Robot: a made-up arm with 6 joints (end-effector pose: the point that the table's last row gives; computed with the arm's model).
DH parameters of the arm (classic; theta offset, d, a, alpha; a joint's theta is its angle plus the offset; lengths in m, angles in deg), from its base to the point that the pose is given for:
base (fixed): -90 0.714 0.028 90
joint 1: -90 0.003 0.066 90
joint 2: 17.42 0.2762 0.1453 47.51
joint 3: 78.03 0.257 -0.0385 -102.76
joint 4: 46.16 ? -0.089 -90
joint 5: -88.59 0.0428 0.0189 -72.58
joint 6: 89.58 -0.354 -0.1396 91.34
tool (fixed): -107.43 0.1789 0 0
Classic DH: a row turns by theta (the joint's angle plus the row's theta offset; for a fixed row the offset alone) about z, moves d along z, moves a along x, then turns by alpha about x.
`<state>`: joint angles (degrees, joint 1 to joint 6).
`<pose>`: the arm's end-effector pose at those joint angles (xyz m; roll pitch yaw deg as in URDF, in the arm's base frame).
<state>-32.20 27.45 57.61 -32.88 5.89 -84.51</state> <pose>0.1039 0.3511 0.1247 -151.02 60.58 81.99</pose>
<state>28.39 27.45 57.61 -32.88 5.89 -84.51</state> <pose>0.1039 -0.3552 0.0944 42.36 58.37 -82.50</pose>
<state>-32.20 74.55 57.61 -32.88 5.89 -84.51</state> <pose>-0.3952 0.2848 0.2299 -95.03 40.12 153.30</pose>
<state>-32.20 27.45 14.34 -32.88 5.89 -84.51</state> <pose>0.4182 0.1821 0.3836 128.43 51.26 15.34</pose>
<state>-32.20 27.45 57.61 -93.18 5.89 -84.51</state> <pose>-0.1609 0.0322 0.4283 -32.00 49.21 -160.69</pose>
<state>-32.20 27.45 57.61 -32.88 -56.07 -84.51</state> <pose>-0.1274 0.5392 0.4267 -109.90 7.28 116.46</pose>
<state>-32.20 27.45 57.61 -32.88 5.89 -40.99</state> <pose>0.1971 0.2118 0.1110 176.01 72.85 91.42</pose>
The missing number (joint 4, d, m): 0.2934
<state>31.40 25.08 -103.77 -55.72 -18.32 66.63</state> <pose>-0.0770 0.8251 0.4014 -158.08 -35.71 59.98</pose>
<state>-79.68 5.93 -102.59 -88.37 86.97 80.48</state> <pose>-0.2791 0.4168 1.6074 13.48 -42.81 151.64</pose>
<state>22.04 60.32 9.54 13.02 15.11 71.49</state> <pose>0.5687 0.3999 0.1910 -71.63 33.57 4.32</pose>
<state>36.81 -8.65 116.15 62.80 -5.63 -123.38</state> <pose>0.5740 0.2899 0.1720 -164.00 -13.97 49.39</pose>
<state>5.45 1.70 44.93 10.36 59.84 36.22</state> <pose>0.5083 0.0854 0.9299 -2.71 -34.96 -27.32</pose>
